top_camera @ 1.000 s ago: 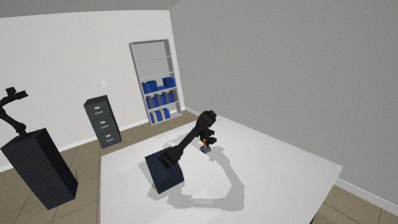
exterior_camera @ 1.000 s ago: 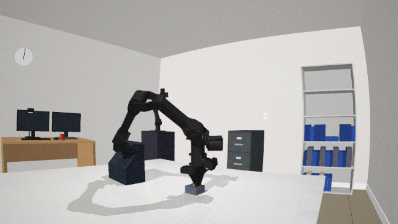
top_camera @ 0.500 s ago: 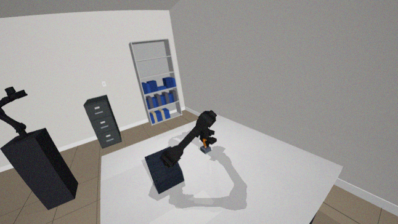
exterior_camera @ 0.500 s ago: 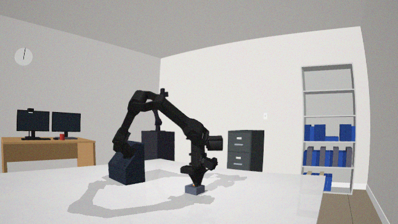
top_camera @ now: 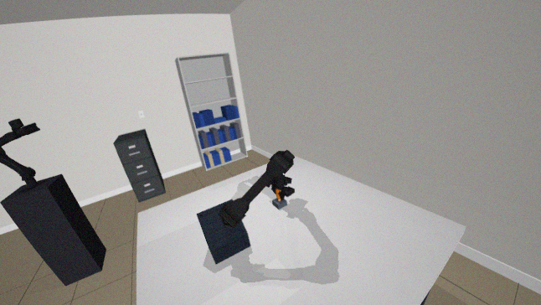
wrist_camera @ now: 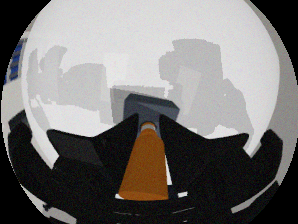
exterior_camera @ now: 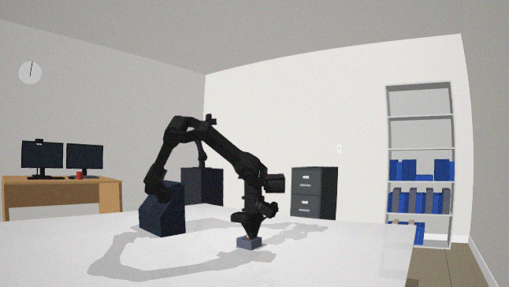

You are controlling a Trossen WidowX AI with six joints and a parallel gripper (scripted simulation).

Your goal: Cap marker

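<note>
Right now the orange cap is 50 mm above my gripper tip and 10 mm behind it.
</note>
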